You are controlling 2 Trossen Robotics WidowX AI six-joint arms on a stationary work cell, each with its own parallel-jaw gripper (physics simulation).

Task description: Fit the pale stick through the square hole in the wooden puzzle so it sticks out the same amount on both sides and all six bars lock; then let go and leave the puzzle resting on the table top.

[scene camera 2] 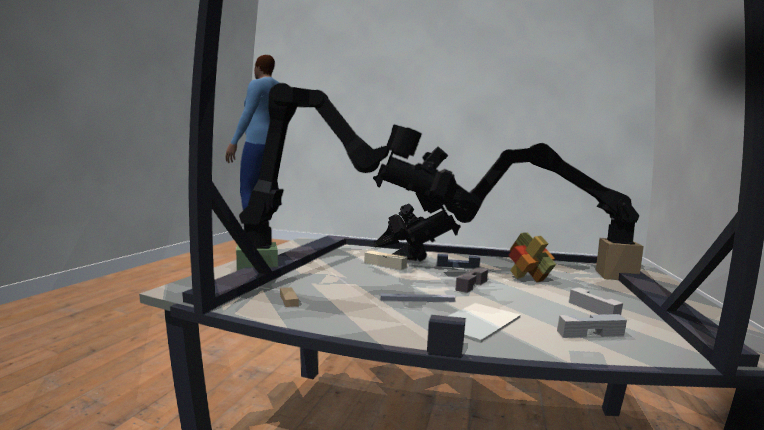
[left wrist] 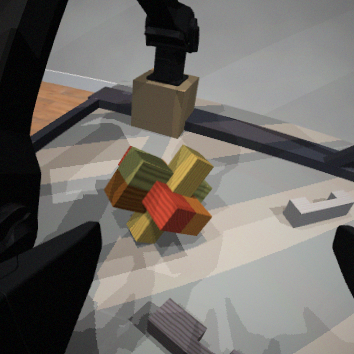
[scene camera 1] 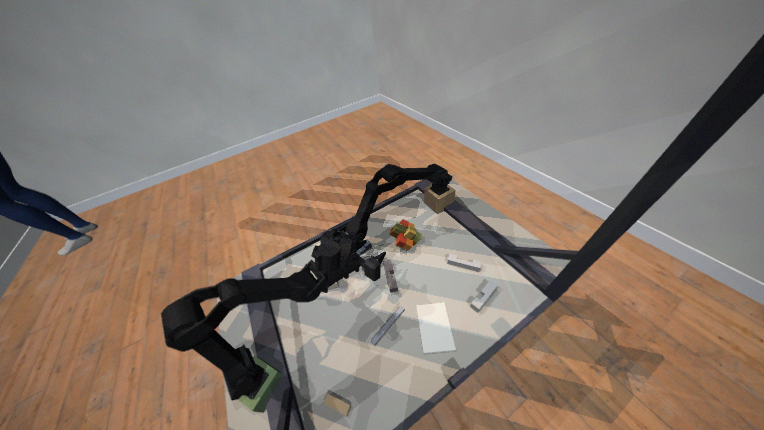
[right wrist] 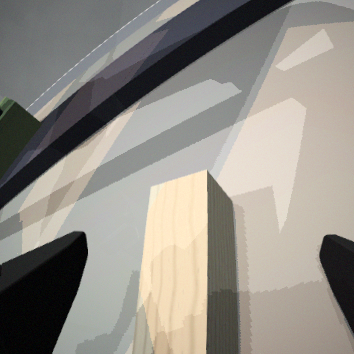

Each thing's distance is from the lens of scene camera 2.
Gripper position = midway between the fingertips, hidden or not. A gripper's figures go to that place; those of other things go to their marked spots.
my left gripper (scene camera 2: 469, 199): 0.94 m
my right gripper (scene camera 2: 381, 252): 1.11 m
